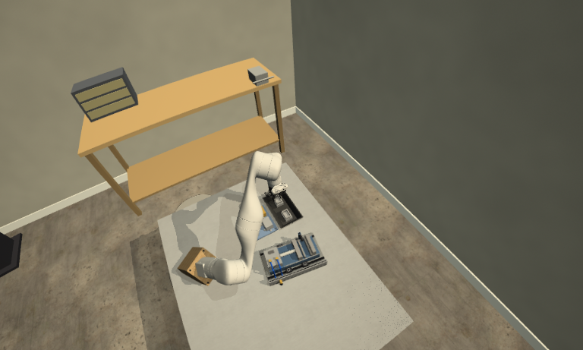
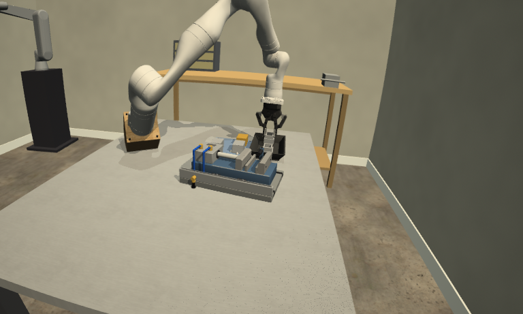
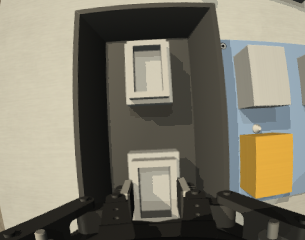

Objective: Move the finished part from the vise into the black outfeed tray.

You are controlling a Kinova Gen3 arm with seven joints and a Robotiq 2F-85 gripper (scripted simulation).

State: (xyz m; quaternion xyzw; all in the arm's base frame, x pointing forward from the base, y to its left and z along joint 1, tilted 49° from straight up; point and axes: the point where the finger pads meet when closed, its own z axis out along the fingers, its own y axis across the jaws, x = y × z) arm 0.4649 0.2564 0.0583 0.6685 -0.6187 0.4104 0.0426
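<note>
My gripper is now 12 cm past the orange block, 1 cm to the right of it and 4 cm above it. From my hand the other things lie so: blue plate: 17 cm behind, 3 cm to the right, 7 cm below.
</note>
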